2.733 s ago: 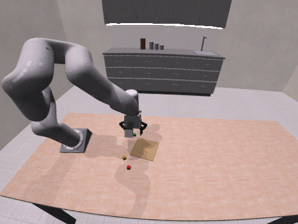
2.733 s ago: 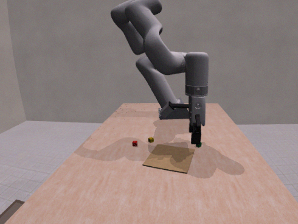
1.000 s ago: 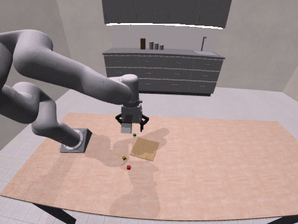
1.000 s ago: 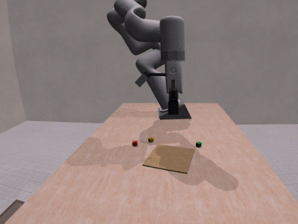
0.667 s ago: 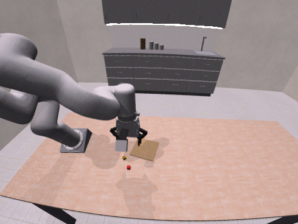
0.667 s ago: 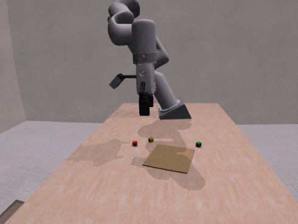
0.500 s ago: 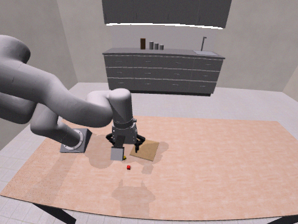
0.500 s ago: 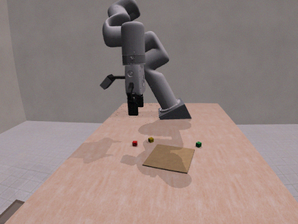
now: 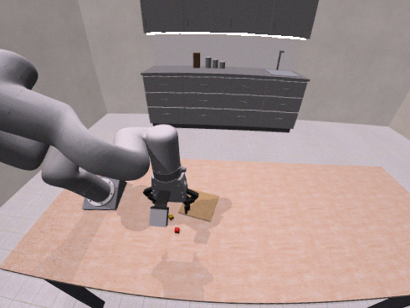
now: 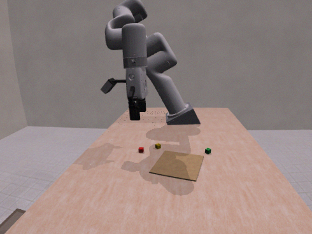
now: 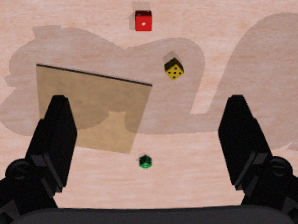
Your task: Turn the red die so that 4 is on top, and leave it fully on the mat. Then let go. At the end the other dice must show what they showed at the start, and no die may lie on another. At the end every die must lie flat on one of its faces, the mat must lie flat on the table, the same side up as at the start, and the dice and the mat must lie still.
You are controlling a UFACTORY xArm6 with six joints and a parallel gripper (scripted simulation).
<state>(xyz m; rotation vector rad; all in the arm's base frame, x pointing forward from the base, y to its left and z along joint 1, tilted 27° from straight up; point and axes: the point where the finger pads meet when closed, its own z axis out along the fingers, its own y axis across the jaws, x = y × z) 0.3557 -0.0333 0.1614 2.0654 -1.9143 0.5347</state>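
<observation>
The red die is 140 mm below my hand. Also, from my hand: green die 240 mm to the left, 140 mm below, 20 mm behind; then yellow die 140 mm below, 50 mm to the left, 40 mm behind; then mat 150 mm below, 140 mm to the left, 70 mm ahead.
</observation>
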